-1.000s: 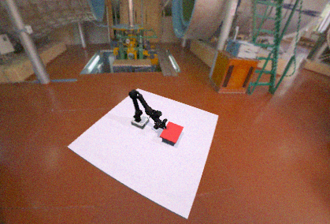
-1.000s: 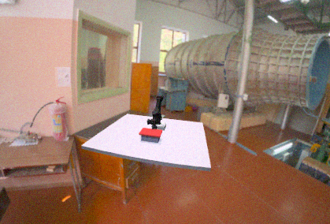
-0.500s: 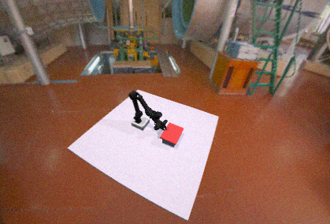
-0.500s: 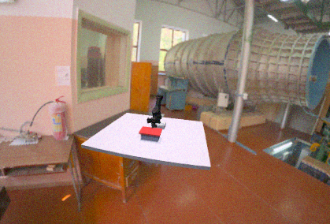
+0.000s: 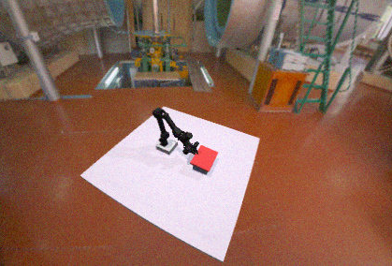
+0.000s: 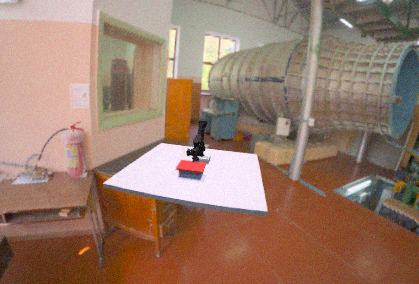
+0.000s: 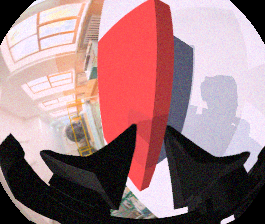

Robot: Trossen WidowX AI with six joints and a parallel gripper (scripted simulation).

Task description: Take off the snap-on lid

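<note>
The red lid lies 8 cm ahead of my gripper tip and 1 cm to the left of it. Round my gripper tip: storage box 8 cm ahead, 5 cm below, 1 cm to the left.
</note>
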